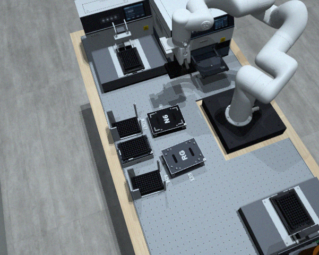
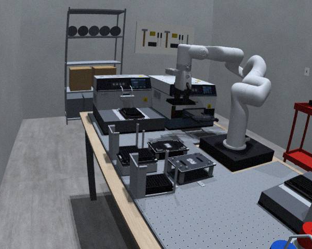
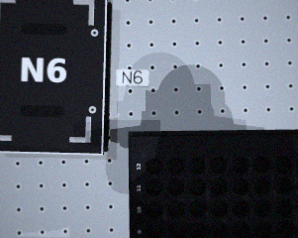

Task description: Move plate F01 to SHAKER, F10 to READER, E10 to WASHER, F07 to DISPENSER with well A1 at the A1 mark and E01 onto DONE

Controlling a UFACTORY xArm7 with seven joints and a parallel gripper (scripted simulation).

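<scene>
My hand is 23 cm short of the done label, 10 cm to the right of it and 22 cm above it. The rest, counted from my hand: regrip nest RG (12 cm ahead, 35 cm to the left, 17 cm below); recovery nest N6 (12 cm ahead, 14 cm to the left, 19 cm below).
</scene>
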